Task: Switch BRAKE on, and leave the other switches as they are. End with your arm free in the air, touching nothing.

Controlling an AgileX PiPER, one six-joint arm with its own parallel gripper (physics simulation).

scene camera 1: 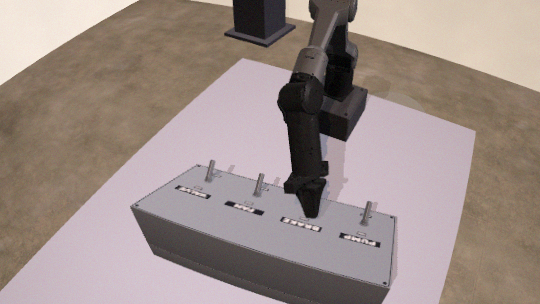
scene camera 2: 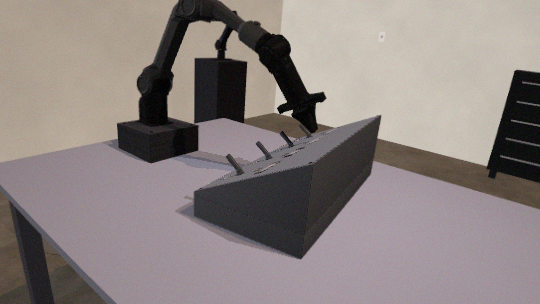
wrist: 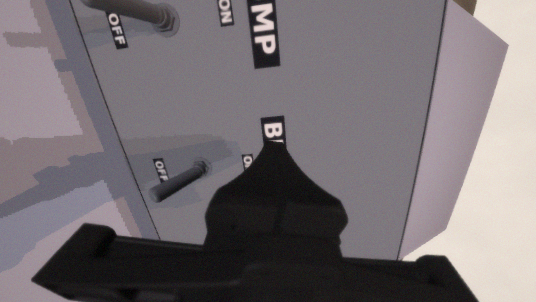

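The grey sloped switch panel (scene camera 1: 250, 237) (scene camera 2: 345, 150) (wrist: 360, 110) stands on the table. The BRAKE lever (scene camera 2: 286, 139) (wrist: 179, 181) leans to its OFF label in the wrist view; my gripper hides it in scene camera 1. The VALVE lever (scene camera 1: 210, 171) (scene camera 2: 234, 164), FAN lever (scene camera 1: 259, 185) (scene camera 2: 263, 150) and PUMP lever (scene camera 1: 367, 213) (scene camera 2: 304, 130) (wrist: 135, 10) lean toward the robot's base. My gripper (scene camera 1: 311, 215) (scene camera 2: 314, 130) (wrist: 272, 152) is shut and empty. Its tips are low at the BRAKE label (scene camera 1: 301, 224) (wrist: 273, 131), on the lever's ON side. Contact with the panel is unclear.
The PUMP lever is on one side of my gripper and the FAN lever on the other. The robot's base (scene camera 1: 345, 115) (scene camera 2: 157, 141) stands behind the panel on the table (scene camera 1: 210, 120) (scene camera 2: 125, 210). A dark pedestal (scene camera 1: 257, 17) (scene camera 2: 220, 90) and a drawer cabinet (scene camera 2: 520, 125) stand farther off.
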